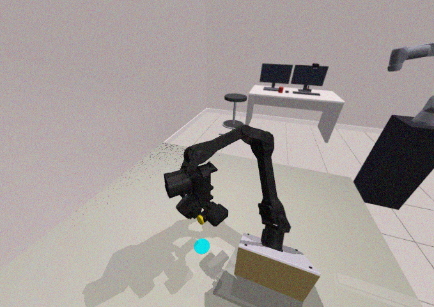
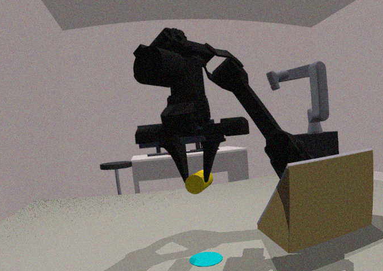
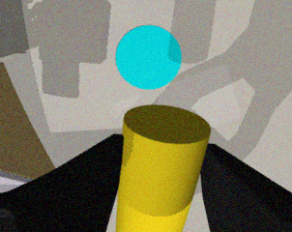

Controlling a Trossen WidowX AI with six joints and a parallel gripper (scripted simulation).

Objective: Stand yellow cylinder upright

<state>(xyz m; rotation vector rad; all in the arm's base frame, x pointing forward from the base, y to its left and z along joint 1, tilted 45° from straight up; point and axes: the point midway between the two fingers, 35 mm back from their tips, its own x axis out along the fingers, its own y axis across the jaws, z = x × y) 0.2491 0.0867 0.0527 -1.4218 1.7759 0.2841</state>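
Now: gripper tip 10 mm to the right of the cyan circle and 140 mm above it. Also, from my gripper tip: yellow tall cylinder 10 mm behind, 20 mm to the right.
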